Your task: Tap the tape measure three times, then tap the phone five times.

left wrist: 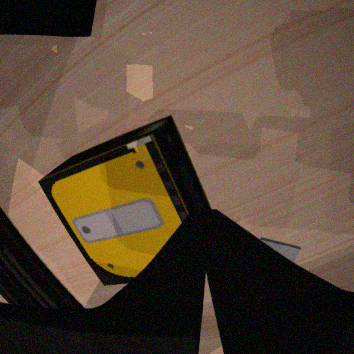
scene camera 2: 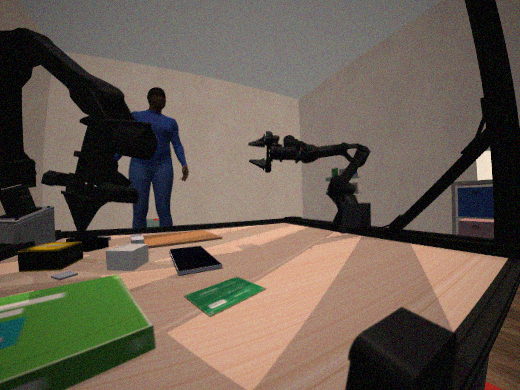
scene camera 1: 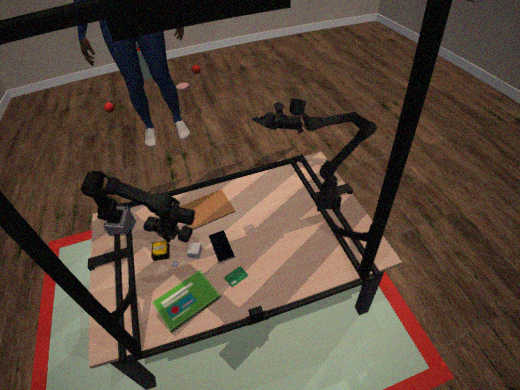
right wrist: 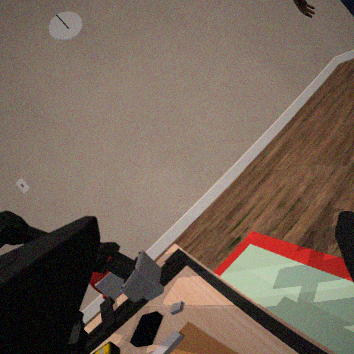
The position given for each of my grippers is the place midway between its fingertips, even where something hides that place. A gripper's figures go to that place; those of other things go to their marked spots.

Scene:
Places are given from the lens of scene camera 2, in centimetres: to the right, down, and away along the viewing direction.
my left gripper [scene camera 2: 81, 231]: -34, 7, 32
my right gripper [scene camera 2: 248, 152]: -5, -18, 84

